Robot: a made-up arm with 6 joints. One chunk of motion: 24 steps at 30 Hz.
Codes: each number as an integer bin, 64 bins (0 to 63) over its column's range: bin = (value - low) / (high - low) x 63, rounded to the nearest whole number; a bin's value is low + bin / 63 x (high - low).
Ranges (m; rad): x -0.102..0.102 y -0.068..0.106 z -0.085..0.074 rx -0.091..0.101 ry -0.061..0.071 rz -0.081..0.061
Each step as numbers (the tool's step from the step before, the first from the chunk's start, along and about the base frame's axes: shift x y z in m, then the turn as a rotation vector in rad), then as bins.
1 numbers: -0.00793 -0.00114 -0.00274 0.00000 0.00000 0.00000
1 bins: 29 24 33 30 29 36
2 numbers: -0.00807 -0.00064 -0.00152 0.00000 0.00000 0.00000
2 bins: 29 24 33 30 29 36
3 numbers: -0.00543 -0.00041 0.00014 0.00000 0.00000 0.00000
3 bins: 30 24 34 30 29 36
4 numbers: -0.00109 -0.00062 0.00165 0.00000 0.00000 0.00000
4 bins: 31 24 34 30 29 36
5 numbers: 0.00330 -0.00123 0.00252 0.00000 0.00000 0.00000
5 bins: 33 24 35 30 29 36
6 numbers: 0.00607 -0.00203 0.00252 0.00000 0.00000 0.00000
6 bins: 33 24 35 30 29 36
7 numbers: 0.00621 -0.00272 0.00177 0.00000 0.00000 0.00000
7 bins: 33 24 34 30 29 36
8 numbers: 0.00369 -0.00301 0.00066 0.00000 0.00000 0.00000
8 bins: 33 24 34 30 29 36
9 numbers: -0.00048 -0.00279 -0.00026 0.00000 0.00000 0.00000
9 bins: 31 24 34 30 29 36
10 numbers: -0.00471 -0.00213 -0.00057 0.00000 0.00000 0.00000
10 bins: 30 24 33 30 29 36
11 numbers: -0.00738 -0.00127 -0.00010 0.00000 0.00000 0.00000
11 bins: 29 24 34 30 29 36
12 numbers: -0.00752 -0.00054 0.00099 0.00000 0.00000 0.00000
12 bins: 29 24 34 30 29 36
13 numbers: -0.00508 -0.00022 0.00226 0.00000 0.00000 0.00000
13 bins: 30 25 35 30 29 36
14 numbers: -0.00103 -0.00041 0.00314 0.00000 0.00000 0.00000
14 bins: 31 24 35 30 29 36
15 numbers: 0.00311 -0.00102 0.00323 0.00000 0.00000 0.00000
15 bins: 32 24 35 30 29 36
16 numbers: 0.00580 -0.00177 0.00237 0.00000 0.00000 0.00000
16 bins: 33 24 35 30 29 36
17 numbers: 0.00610 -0.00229 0.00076 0.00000 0.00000 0.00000
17 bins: 33 24 34 30 29 36
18 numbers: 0.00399 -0.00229 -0.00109 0.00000 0.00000 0.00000
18 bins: 33 24 33 30 29 36
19 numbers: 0.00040 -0.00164 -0.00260 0.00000 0.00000 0.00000
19 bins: 32 24 33 30 29 36
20 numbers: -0.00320 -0.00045 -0.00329 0.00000 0.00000 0.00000
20 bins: 31 24 32 30 29 36
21 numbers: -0.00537 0.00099 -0.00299 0.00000 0.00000 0.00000
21 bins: 30 25 32 30 29 36
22 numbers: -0.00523 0.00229 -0.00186 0.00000 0.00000 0.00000
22 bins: 30 25 33 30 29 36
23 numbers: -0.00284 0.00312 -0.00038 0.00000 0.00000 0.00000
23 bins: 31 26 34 30 29 36
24 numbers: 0.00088 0.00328 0.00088 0.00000 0.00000 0.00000
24 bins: 32 26 34 30 29 36
